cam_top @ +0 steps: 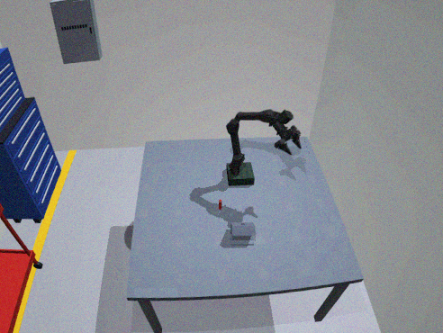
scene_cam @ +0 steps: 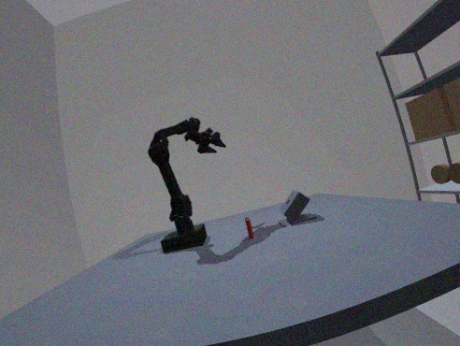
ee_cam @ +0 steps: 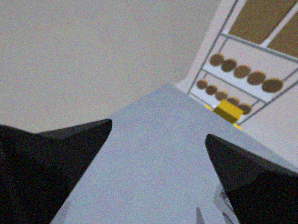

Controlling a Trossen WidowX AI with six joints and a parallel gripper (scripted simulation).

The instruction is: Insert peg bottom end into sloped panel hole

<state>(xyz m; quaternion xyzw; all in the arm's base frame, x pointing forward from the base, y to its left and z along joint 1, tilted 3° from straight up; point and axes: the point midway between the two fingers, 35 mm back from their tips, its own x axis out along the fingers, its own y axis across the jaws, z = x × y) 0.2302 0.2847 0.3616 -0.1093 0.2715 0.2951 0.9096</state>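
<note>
My gripper tip is now 420 mm to the left of the red peg, 360 mm above it and 20 mm short of it. Round my gripper tip: panel 350 mm below, 320 mm to the right, 240 mm ahead.
</note>
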